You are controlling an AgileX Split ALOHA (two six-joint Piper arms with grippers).
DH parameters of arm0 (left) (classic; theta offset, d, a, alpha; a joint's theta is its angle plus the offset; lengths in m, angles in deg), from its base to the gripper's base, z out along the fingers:
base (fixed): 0 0 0 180
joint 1: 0 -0.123 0 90
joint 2: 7.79 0 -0.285 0
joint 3: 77.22 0 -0.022 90
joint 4: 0 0.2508 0 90
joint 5: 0 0 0.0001 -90
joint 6: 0 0.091 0 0
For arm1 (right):
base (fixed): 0 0 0 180
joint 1: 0 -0.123 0 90
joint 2: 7.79 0 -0.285 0
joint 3: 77.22 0 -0.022 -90
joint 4: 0 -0.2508 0 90
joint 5: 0 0 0.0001 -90
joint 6: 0 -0.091 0 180
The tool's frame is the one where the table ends.
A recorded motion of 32 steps. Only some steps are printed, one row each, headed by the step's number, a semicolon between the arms.
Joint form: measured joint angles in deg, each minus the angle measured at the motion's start. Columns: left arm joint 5, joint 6, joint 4, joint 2, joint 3, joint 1; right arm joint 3, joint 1, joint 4, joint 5, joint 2, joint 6.
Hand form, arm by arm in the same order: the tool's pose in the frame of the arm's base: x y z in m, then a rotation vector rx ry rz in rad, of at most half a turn. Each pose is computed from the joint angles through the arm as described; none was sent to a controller.
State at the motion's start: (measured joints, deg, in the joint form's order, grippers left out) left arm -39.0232 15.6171 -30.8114 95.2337 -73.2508 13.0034; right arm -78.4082 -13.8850 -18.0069 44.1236 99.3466 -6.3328
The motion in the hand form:
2: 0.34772 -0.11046 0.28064 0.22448 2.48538 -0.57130; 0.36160 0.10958 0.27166 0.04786 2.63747 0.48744
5: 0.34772 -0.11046 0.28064 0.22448 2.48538 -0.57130; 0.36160 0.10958 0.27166 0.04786 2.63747 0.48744
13: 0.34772 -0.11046 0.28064 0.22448 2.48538 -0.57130; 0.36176 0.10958 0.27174 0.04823 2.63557 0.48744
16: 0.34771 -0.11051 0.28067 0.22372 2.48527 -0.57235; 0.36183 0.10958 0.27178 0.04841 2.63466 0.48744
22: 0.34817 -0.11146 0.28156 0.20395 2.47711 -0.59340; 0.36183 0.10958 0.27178 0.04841 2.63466 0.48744
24: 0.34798 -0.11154 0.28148 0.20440 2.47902 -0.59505; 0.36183 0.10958 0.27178 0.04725 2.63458 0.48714
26: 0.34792 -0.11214 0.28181 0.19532 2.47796 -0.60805; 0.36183 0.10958 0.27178 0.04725 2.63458 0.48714
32: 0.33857 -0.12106 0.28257 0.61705 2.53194 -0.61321; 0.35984 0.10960 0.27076 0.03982 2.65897 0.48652
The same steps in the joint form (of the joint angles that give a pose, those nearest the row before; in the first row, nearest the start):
2: 0.00 0.00 0.00 0.00 0.00 0.00; 0.00 0.00 0.00 0.00 0.00 0.00
5: 0.00 0.00 0.00 0.00 0.00 0.00; 0.00 0.00 0.00 0.00 0.00 0.00
13: 0.00 0.00 0.00 0.00 0.00 0.00; 0.00 0.00 0.00 -0.11 0.00 0.00
16: 0.00 0.00 -0.06 0.00 0.00 0.00; 0.00 0.00 0.00 -0.16 0.00 0.00
22: 0.37 0.00 -1.30 0.00 0.00 0.00; 0.00 0.00 0.00 -0.16 0.00 0.00
24: 0.24 0.00 -1.34 0.00 0.00 0.00; 0.00 0.00 0.00 -0.16 0.00 0.05
26: 0.20 0.00 -2.03 0.00 0.00 0.00; 0.00 0.00 0.00 -0.16 0.00 0.05
32: -12.13 13.88 -2.14 1.23 -3.08 0.51; 0.00 0.00 0.00 1.25 0.00 0.16

